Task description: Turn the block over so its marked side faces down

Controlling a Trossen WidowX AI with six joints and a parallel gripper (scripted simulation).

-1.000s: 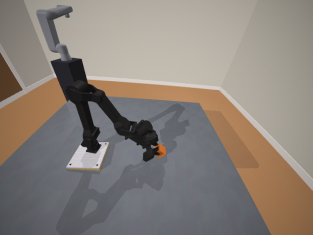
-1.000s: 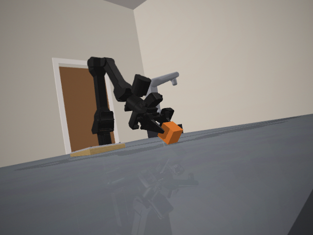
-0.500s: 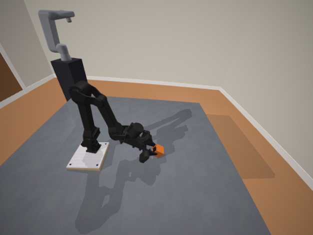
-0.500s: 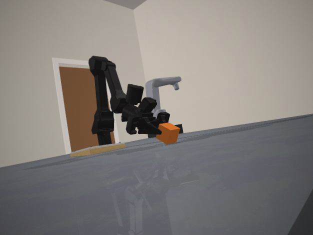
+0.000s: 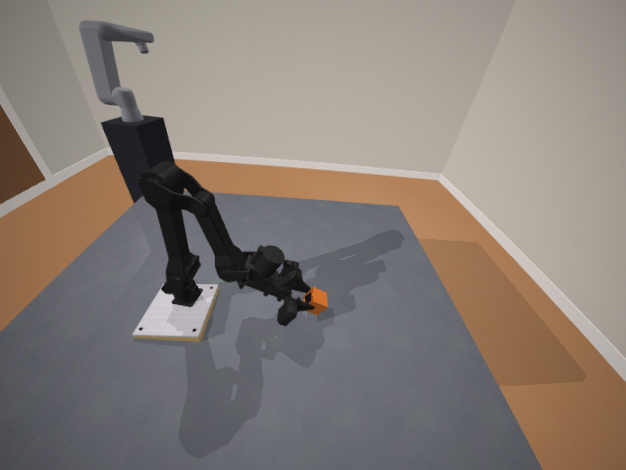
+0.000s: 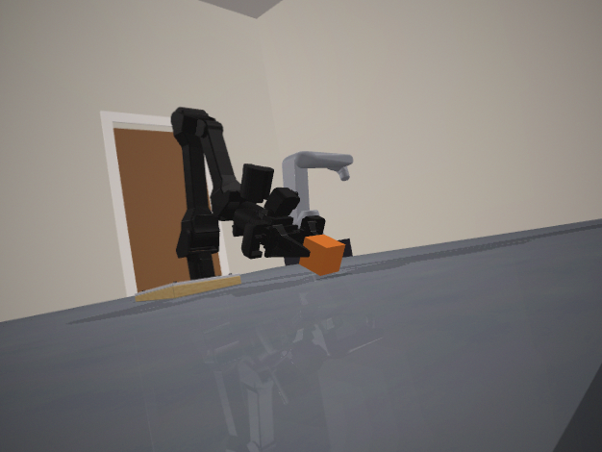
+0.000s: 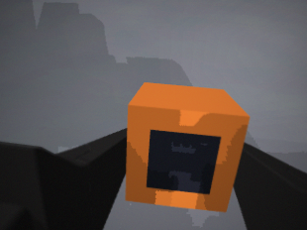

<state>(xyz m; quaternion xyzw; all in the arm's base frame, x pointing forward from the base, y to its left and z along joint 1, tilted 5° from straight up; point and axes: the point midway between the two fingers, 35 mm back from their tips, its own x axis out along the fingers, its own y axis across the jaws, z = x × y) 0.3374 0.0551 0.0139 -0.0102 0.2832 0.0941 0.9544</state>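
Now: the orange block 10 mm behind my gripper tip.
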